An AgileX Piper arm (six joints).
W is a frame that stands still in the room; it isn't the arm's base.
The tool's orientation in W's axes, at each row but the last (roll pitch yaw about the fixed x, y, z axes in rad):
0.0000, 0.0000, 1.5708
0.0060, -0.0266, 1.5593
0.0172, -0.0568, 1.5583
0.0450, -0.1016, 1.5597
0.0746, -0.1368, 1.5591
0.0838, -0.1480, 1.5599
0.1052, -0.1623, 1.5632
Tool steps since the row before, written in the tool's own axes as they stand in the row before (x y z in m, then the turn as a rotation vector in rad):
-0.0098, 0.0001, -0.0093, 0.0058, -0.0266, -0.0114
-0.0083, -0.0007, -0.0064, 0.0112, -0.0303, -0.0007
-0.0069, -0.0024, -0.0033, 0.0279, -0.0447, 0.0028
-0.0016, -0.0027, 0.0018, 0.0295, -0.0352, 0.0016
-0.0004, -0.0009, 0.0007, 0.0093, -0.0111, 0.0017
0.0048, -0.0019, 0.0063, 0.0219, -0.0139, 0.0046
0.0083, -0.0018, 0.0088, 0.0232, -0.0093, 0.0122
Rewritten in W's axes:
-0.0001, -0.0098, -0.0093, 0.0266, 0.0058, -0.0114
0.0006, -0.0081, -0.0066, 0.0304, 0.0109, -0.0006
0.0023, -0.0067, -0.0037, 0.0451, 0.0272, 0.0036
0.0028, -0.0018, 0.0015, 0.0356, 0.0290, 0.0030
0.0009, -0.0005, 0.0006, 0.0113, 0.0090, 0.0021
0.0025, 0.0038, 0.0068, 0.0145, 0.0210, 0.0066
0.0028, 0.0068, 0.0098, 0.0107, 0.0210, 0.0148

